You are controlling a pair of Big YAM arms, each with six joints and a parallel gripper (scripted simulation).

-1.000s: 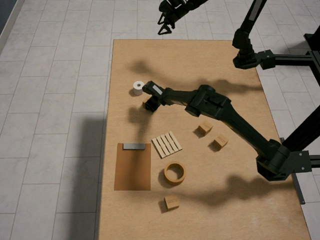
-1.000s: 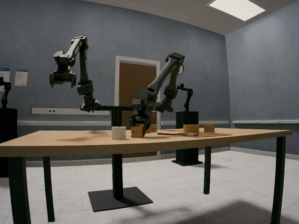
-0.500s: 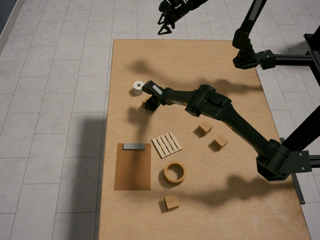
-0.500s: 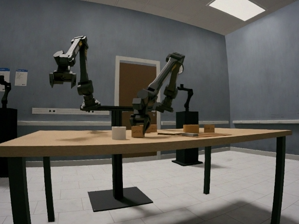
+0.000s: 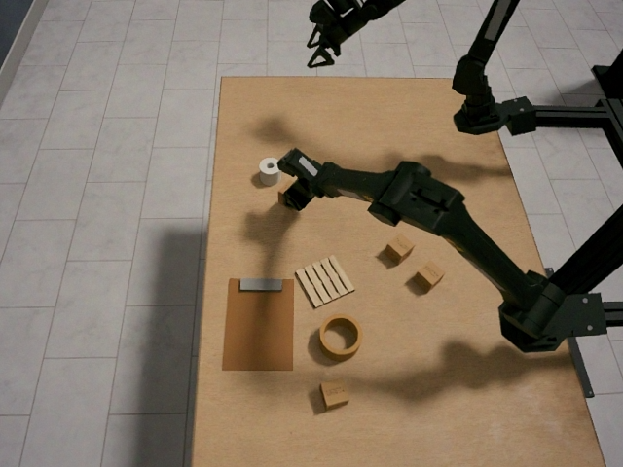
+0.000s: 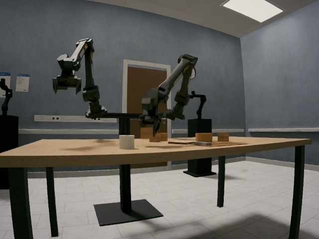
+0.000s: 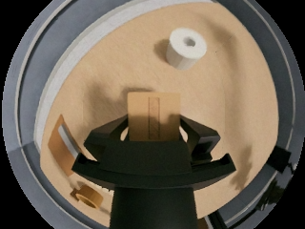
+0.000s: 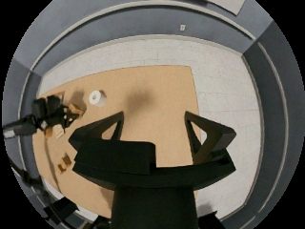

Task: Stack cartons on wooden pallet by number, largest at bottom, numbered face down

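Right now the white roll is 120 mm to the right of my left hand, 70 mm ahead of it and 30 mm below it.
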